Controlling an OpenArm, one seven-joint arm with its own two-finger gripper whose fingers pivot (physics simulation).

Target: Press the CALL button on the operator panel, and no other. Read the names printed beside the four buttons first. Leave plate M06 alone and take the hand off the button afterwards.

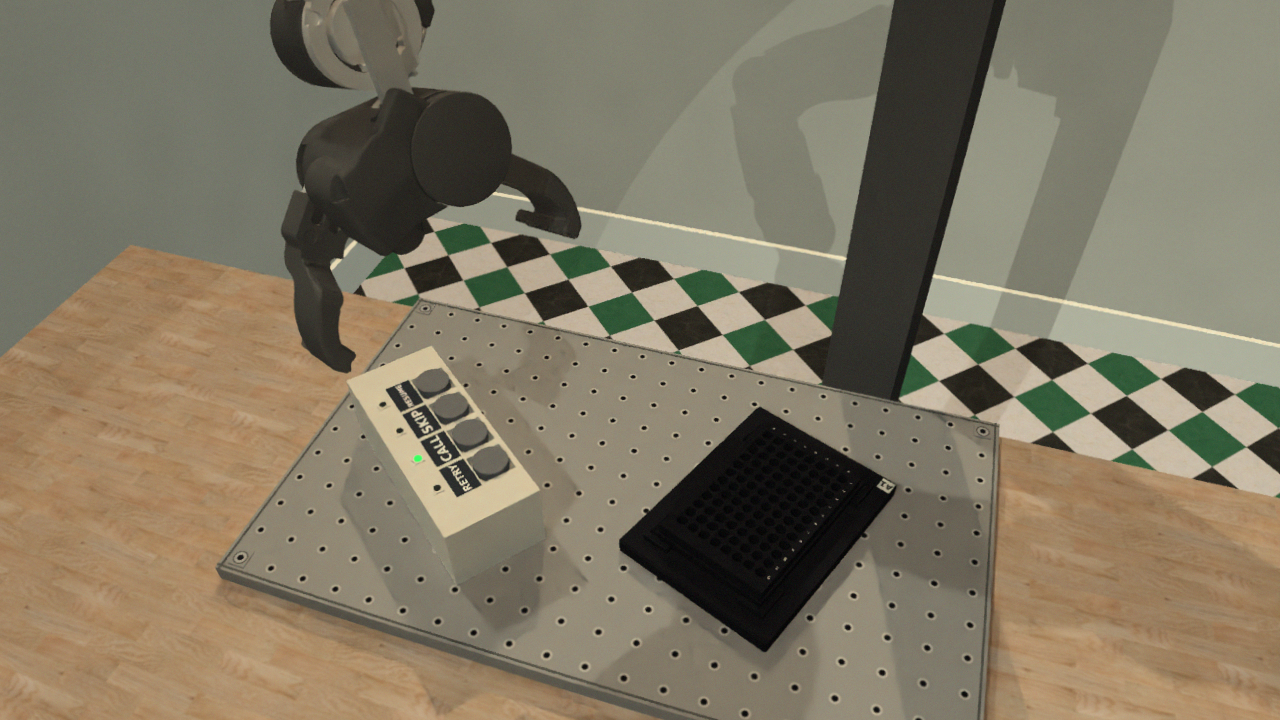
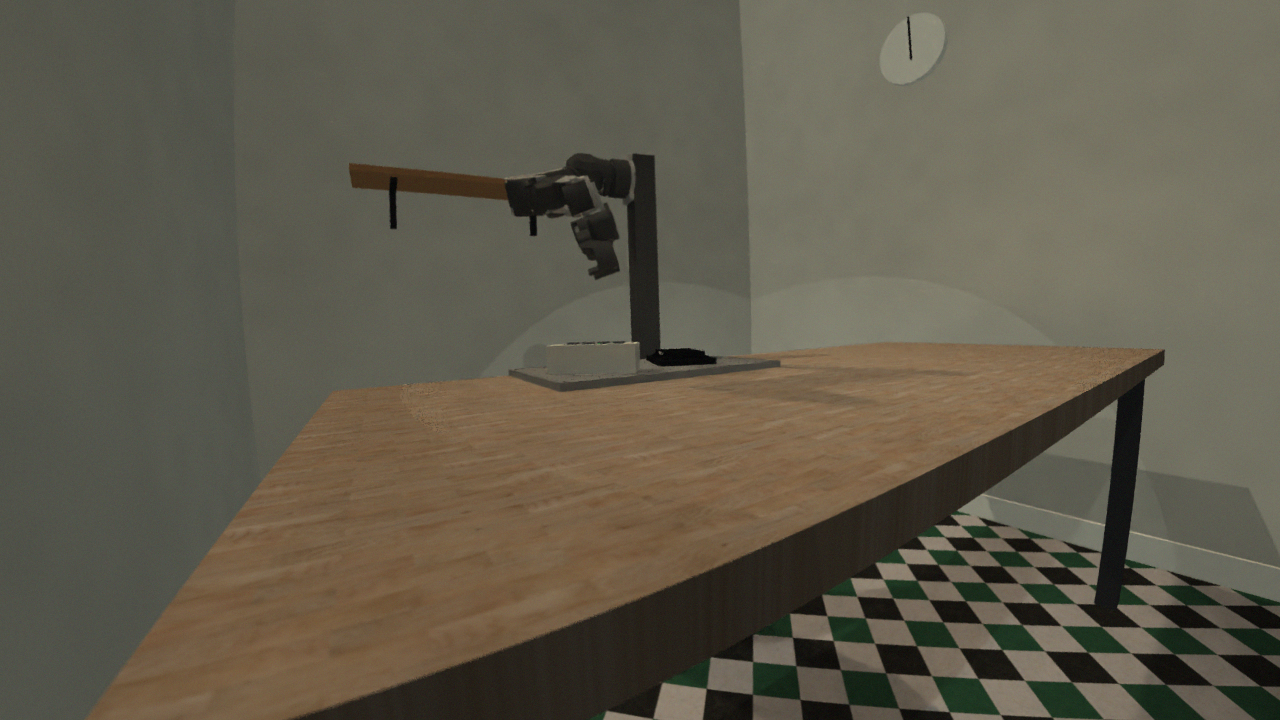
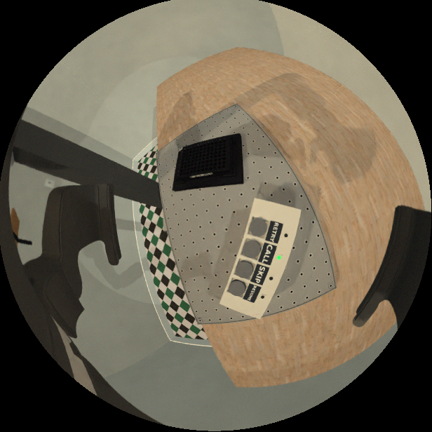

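Observation:
My gripper is here in what I see, and image 2 and image 3 show it too. There is a black plate as well. I see a dark upright post, and along with the post I can see a cream operator panel.

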